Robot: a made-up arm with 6 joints.
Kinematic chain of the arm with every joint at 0, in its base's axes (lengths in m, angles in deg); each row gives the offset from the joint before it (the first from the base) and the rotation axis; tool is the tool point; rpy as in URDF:
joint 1: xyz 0 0 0.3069 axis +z
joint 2: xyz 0 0 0 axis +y
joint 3: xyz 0.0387 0 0.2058 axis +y
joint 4: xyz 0.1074 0 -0.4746 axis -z
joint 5: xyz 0 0 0 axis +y
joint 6: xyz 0.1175 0 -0.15 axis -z
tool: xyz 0 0 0 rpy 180 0 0
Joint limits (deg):
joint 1: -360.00..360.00
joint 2: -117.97..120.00
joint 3: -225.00..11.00
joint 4: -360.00..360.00
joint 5: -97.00..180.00
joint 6: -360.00..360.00
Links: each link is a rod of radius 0.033 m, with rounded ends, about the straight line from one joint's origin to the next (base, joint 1, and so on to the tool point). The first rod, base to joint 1, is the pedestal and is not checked.
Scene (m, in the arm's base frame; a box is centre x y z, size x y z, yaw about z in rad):
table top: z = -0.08
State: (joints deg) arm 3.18 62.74 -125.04 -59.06 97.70 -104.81
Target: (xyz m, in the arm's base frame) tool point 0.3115 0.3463 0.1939
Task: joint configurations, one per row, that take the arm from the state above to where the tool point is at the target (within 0.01 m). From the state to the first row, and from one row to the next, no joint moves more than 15 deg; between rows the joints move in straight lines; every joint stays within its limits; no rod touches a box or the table.
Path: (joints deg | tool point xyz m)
1: 16.99 56.17 -116.99 -51.56 111.45 -104.81 | 0.6648 0.0536 0.1260
2: 30.81 49.60 -108.94 -44.07 125.20 -104.81 | 0.5688 0.1851 0.1387
3: 44.62 43.04 -100.89 -36.57 138.95 -104.81 | 0.4465 0.2840 0.1612
4: 58.44 36.47 -92.83 -29.08 152.70 -104.81 | 0.3115 0.3463 0.1939

